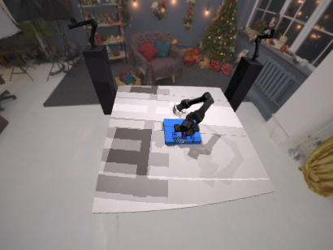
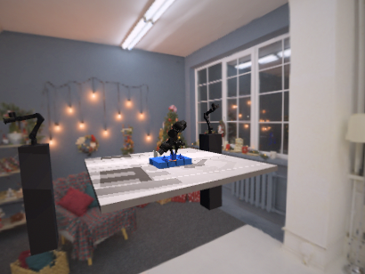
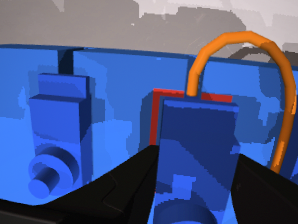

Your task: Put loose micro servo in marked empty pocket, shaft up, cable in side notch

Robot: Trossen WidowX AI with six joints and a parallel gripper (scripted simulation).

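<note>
My gripper tip is now 120 mm past the blue deck and 70 mm above it.
</note>
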